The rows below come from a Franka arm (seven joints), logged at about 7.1 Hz.
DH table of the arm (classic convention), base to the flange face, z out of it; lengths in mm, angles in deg. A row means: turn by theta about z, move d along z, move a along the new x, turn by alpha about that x. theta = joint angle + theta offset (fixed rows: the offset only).
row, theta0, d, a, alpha
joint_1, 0, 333, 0, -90
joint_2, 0, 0, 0, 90
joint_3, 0, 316, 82.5, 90
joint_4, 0, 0, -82.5, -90
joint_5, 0, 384, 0, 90
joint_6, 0, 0, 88, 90
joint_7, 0, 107, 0, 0
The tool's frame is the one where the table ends.
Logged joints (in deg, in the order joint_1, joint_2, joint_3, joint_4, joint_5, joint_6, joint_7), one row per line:
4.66, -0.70, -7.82, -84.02, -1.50, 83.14, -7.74
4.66, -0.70, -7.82, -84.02, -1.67, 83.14, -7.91
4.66, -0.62, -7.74, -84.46, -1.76, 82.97, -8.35
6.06, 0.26, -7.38, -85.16, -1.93, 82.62, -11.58
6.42, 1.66, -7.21, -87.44, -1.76, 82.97, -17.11
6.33, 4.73, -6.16, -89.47, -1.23, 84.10, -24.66
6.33, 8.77, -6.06, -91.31, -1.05, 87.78, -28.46
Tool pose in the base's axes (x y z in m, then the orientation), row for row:
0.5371, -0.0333, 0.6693, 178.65, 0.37, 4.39
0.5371, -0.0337, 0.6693, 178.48, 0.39, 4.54
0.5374, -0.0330, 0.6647, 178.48, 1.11, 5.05
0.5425, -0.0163, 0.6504, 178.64, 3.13, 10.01
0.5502, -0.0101, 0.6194, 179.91, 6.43, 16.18
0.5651, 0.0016, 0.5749, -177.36, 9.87, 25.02
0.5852, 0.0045, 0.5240, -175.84, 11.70, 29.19
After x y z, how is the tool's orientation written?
As angles about the fixed x, y, z axes (roll, pitch, yaw), in degrees.
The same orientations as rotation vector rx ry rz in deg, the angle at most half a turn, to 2 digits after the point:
178.50, 6.85, -0.50
178.32, 7.08, -0.51
178.25, 7.88, -1.62
177.63, 15.61, -4.67
176.95, 25.16, -9.92
-174.69, -38.39, 15.97
-172.32, -44.19, 19.27

